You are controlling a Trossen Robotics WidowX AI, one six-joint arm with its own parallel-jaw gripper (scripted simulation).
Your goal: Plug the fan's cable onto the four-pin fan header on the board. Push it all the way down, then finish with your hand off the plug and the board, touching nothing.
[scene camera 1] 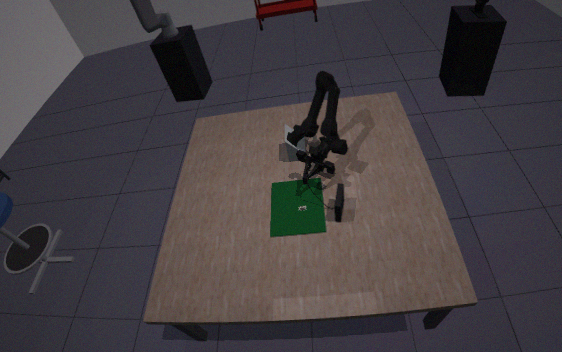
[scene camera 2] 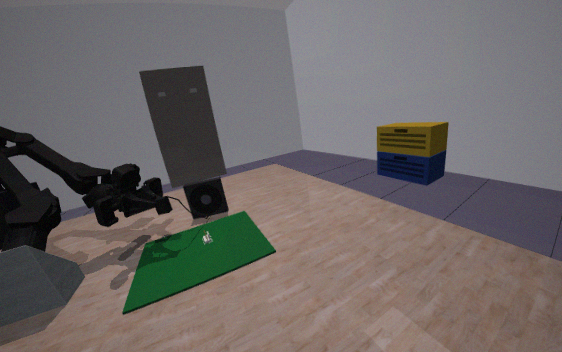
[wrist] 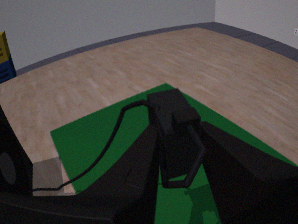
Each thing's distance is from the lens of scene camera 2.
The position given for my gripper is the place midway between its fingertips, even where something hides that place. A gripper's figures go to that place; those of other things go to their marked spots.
my gripper [scene camera 2: 159, 203]: 0.54 m
black fan [scene camera 2: 205, 196]: 0.66 m
green board [scene camera 2: 173, 264]: 0.51 m
The marked spots on the black fan and the green board are 0.25 m apart.
